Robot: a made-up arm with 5 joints.
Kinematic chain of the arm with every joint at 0, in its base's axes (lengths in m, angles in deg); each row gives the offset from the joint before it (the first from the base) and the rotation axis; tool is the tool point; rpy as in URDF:
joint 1: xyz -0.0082 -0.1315 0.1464 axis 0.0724 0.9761 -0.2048
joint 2: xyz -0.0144 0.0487 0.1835 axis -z
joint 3: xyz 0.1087 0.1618 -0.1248 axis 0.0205 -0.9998 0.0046
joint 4: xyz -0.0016 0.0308 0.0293 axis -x
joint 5: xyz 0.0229 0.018 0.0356 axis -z
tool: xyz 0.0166 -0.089 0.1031 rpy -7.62 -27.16 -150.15
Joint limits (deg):
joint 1: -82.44..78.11
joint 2: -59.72..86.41
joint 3: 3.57..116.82
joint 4: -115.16..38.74
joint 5: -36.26..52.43
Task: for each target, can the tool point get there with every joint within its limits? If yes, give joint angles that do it. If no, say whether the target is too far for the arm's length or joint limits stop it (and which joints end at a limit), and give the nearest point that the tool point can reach.
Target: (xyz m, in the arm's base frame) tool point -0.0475 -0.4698 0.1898
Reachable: no: joint limits stop it (at a limit: joint 1, joint 2, joint 4, joint 5) | nearest point 0.0197 -0.3167 0.0913 | short by 0.194 m
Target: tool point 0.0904 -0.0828 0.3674
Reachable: yes | joints -4.23 50.32 19.30 -9.31 5.97
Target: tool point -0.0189 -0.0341 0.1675
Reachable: yes | joints -50.32 5.36 95.73 -48.51 44.38
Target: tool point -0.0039 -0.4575 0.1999
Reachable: no: joint limits stop it (at a limit: joint 2, joint 4, joint 5) | nearest point 0.0709 -0.3132 0.1361 | short by 0.175 m
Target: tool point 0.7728 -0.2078 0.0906
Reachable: no: too far | nearest point 0.3653 -0.1422 0.1145 | short by 0.413 m
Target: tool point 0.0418 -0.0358 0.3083
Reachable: yes | joints 59.50 -41.39 85.47 -2.98 -2.01
